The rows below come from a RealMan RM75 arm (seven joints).
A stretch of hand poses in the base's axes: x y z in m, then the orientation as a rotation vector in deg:
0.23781, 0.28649, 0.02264, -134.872, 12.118, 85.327
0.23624, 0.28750, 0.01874, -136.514, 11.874, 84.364
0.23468, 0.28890, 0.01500, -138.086, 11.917, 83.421
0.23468, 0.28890, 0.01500, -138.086, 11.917, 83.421
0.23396, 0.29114, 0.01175, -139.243, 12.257, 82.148
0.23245, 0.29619, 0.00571, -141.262, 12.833, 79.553
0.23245, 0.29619, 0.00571, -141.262, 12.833, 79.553
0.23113, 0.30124, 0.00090, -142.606, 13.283, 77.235
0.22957, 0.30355, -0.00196, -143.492, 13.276, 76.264
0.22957, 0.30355, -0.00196, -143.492, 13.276, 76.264
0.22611, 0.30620, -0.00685, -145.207, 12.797, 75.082
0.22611, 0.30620, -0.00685, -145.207, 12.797, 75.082
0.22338, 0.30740, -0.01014, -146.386, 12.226, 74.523
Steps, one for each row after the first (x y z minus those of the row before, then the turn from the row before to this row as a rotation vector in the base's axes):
-0.00157, 0.00101, -0.00390, -0.797, -1.139, 0.514
-0.00156, 0.00140, -0.00374, -0.884, -1.060, 0.340
0.00000, 0.00000, 0.00000, 0.000, 0.000, 0.000
-0.00072, 0.00224, -0.00325, -0.591, -1.099, -0.115
-0.00151, 0.00505, -0.00604, -0.934, -2.142, -0.292
0.00000, 0.00000, 0.00000, 0.000, 0.000, 0.000
-0.00132, 0.00505, -0.00481, -0.490, -1.785, -0.400
-0.00156, 0.00231, -0.00286, -0.396, -0.851, 0.089
0.00000, 0.00000, 0.00000, 0.000, 0.000, 0.000
-0.00346, 0.00265, -0.00489, -0.822, -1.242, 0.654
0.00000, 0.00000, 0.00000, 0.000, 0.000, 0.000
-0.00273, 0.00120, -0.00329, -0.563, -0.709, 0.664

